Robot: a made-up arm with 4 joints.
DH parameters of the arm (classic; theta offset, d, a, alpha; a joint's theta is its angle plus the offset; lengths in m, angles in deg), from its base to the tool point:
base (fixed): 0 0.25 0.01 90
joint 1: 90 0.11 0.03 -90
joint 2: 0 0.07 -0.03 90
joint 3: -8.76 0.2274 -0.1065 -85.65
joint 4: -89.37 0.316 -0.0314 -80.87
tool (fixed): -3.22 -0.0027 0 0
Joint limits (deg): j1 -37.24..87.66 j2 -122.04..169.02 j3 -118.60..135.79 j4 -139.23..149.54
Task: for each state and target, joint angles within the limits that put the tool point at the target. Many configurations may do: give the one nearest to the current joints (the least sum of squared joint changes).
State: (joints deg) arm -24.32 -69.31 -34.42 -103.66
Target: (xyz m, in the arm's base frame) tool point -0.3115 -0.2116 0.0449
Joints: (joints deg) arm -23.75 -119.83 -68.68 -94.28
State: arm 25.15 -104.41 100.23 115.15
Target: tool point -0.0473 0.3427 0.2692
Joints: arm -9.73 -122.04 76.86 96.32
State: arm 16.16 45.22 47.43 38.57
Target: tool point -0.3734 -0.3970 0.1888
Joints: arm 25.71 55.37 14.41 41.43
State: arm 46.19 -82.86 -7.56 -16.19
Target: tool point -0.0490 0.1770 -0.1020
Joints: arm 64.57 -110.43 25.20 -0.84
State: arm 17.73 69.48 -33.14 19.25
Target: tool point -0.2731 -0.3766 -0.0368
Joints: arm 60.75 49.88 7.72 43.13
